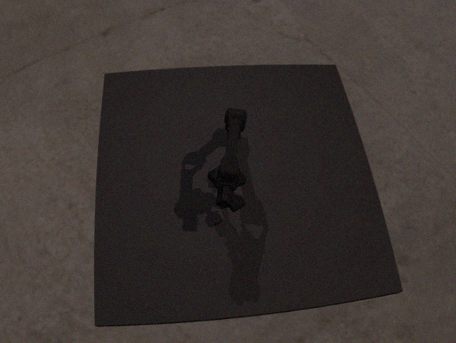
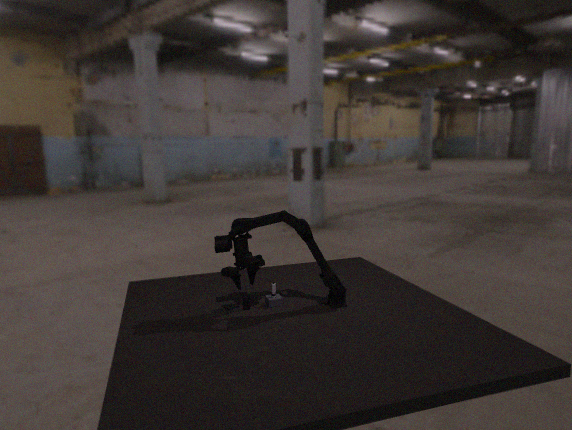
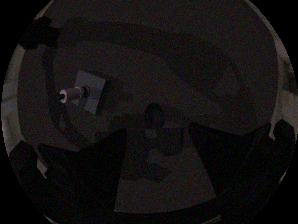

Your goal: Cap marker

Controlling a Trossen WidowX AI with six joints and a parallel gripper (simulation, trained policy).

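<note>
My gripper tip is 70 mm above the cap. From my gripper tip the other things lie so: holder block: 120 mm behind, 10 mm to the right, 80 mm below.
</note>
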